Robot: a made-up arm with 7 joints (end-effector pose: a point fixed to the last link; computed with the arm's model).
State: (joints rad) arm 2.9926 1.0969 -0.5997 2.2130 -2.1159 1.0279 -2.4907
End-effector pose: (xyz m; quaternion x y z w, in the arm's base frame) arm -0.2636 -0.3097 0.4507 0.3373 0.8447 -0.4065 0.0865
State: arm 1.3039 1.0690 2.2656 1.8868 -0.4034 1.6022 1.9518
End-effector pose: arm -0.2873 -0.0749 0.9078 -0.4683 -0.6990 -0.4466 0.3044
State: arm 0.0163 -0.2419 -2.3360 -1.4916 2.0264 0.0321 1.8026
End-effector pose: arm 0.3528 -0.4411 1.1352 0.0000 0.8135 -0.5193 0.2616
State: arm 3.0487 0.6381 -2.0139 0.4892 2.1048 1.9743 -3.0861
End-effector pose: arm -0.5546 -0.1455 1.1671 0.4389 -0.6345 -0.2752 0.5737
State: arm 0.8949 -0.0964 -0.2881 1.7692 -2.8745 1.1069 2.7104
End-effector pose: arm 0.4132 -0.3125 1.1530 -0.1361 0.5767 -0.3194 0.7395
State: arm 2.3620 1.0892 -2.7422 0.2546 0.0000 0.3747 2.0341
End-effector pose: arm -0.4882 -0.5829 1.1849 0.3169 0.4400 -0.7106 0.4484
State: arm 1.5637 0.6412 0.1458 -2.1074 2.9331 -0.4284 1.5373
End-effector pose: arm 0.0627 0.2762 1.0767 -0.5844 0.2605 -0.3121 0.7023
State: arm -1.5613 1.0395 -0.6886 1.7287 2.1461 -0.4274 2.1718
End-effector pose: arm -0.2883 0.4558 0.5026 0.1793 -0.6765 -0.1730 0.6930
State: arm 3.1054 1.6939 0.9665 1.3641 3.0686 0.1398 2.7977
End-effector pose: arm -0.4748 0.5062 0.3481 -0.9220 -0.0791 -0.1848 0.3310
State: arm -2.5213 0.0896 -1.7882 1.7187 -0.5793 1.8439 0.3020
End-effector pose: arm -0.0964 -0.2146 0.8604 0.3225 0.7970 0.4851 0.1598
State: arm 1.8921 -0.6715 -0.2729 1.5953 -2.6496 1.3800 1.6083
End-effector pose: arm 0.1470 -0.0817 1.3523 -0.3239 0.5097 -0.4080 0.6847
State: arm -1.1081 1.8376 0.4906 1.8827 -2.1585 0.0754 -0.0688
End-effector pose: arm 0.3244 -0.0231 0.1697 -0.2941 -0.9542 0.0482 0.0276
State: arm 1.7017 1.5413 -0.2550 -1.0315 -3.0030 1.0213 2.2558
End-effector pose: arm -0.2259 -0.4637 1.1995 -0.1117 0.1114 -0.7206 0.6752
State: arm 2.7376 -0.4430 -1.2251 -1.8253 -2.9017 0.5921 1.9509
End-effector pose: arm -0.0224 0.5731 0.7373 -0.8373 -0.3580 -0.3251 0.2552
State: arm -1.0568 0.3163 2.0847 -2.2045 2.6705 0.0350 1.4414
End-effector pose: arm -0.1473 0.3947 0.6214 -0.9739 -0.1337 -0.0447 0.1780
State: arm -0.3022 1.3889 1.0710 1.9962 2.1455 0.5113 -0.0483
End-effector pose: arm 0.4722 -0.4262 0.5654 0.5192 0.0014 0.3891 0.7610
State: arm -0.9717 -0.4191 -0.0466 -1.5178 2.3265 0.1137 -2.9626
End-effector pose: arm -0.2281 -0.5728 0.8044 0.2262 -0.6512 0.2619 0.6754
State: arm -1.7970 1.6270 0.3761 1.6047 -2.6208 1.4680 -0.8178
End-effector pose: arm 0.0325 0.5585 0.2660 -0.3435 -0.5398 -0.4658 0.6112
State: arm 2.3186 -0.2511 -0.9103 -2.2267 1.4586 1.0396 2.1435
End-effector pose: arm -0.2672 0.3800 0.6834 -0.9074 -0.0672 0.4127 0.0428
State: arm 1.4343 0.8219 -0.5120 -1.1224 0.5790 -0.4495 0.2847
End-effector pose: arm -0.2995 -0.1327 1.3471 0.3013 -0.1030 -0.8985 0.3022
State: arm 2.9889 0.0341 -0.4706 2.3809 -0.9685 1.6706 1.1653
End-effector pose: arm -0.1233 -0.1313 0.6736 0.2957 0.7594 0.3368 0.4716
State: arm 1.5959 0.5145 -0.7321 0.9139 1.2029 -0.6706 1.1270
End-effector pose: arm 0.2216 -0.5800 1.2298 0.1747 -0.3023 0.9241 0.1554
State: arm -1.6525 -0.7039 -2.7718 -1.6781 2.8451 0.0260 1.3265
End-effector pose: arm 0.2511 0.2865 1.2392 -0.6019 0.3599 -0.1368 0.6996
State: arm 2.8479 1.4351 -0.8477 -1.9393 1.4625 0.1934 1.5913
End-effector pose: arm -0.1938 0.4237 0.9863 -0.6380 0.2464 -0.2300 0.6923
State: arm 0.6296 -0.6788 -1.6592 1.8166 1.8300 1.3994 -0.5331
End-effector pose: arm 0.2068 0.3452 1.0738 -0.1401 0.4228 -0.8632 0.2377
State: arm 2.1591 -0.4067 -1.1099 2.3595 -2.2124 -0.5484 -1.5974
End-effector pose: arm 0.0703 -0.3554 0.7697 0.5575 -0.4016 0.1893 0.7015
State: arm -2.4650 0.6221 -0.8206 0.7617 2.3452 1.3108 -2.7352
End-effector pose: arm -0.5277 0.4640 1.1512 -0.4505 0.4268 0.7787 0.0922
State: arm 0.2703 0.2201 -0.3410 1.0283 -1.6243 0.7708 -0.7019
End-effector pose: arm 0.5740 0.0582 1.2233 -0.0554 0.4572 0.8700 0.1758
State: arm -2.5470 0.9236 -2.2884 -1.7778 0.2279 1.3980 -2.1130
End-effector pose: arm -0.2564 0.6213 0.6586 -0.5424 -0.2442 -0.1824 0.7829
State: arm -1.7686 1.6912 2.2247 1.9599 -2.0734 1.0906 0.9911
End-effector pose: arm 0.4434 0.3825 0.8393 -0.5549 0.7519 -0.2031 0.2925
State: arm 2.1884 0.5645 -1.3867 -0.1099 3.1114 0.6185 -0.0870
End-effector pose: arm -0.4534 -0.2268 1.4196 -0.6022 -0.1677 0.5245 0.5781
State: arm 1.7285 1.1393 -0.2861 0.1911 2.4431 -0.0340 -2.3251
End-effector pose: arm -0.1852 -0.8622 0.9611 0.4351 0.7082 -0.4592 0.3135
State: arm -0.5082 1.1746 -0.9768 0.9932 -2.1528 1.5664 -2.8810
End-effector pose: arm 0.5324 0.5623 0.8875 -0.3482 0.2168 0.1948 0.8909
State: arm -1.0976 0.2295 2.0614 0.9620 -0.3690 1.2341 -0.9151
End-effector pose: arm 0.3907 -0.2055 1.1984 0.3648 0.8344 0.1889 0.3674
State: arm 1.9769 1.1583 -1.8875 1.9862 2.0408 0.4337 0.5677
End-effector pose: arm 0.3890 -0.3728 0.8444 -0.4688 0.5986 -0.6496 0.0066
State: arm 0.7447 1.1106 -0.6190 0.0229 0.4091 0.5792 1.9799
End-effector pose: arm 0.6093 -0.6552 1.0150 0.3910 -0.5894 0.6844 0.1772
